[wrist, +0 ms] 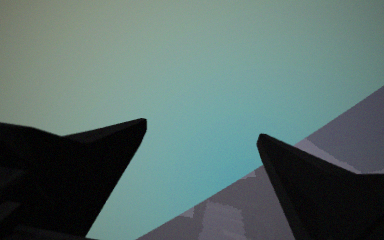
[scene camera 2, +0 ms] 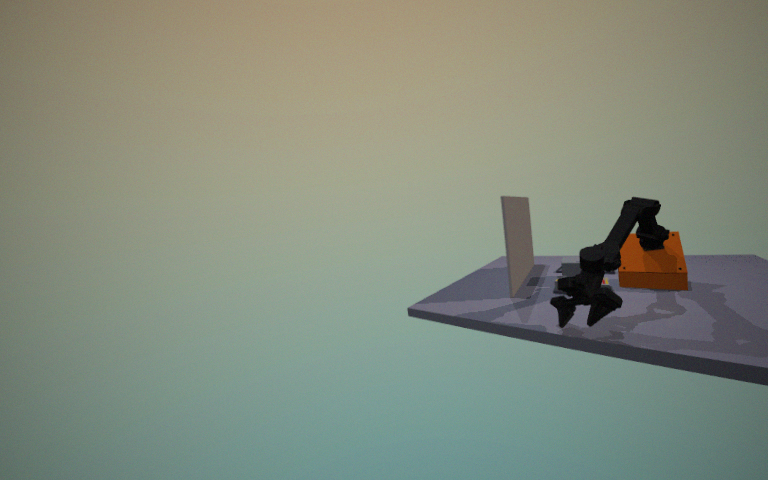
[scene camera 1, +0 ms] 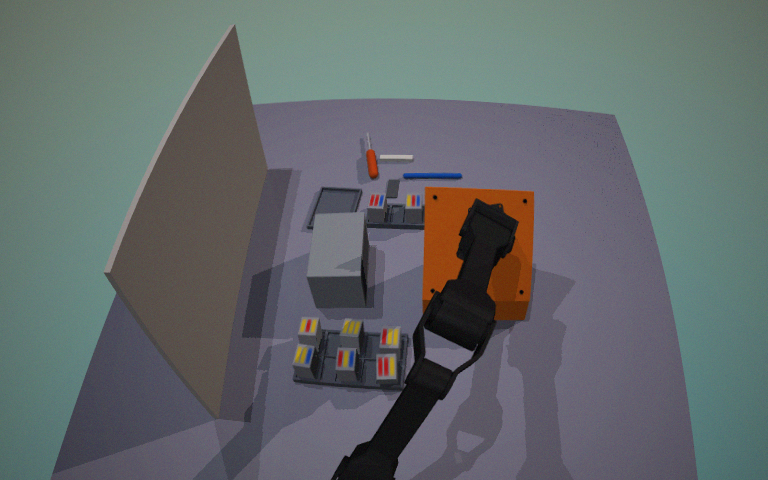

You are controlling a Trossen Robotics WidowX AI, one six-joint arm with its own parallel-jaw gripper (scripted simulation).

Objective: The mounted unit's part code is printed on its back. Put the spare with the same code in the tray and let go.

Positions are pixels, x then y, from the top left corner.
Labels:
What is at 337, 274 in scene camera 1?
A mounted unit.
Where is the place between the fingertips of my gripper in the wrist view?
202, 131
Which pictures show my gripper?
The wrist view and scene camera 2 only.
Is my gripper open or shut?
Open.

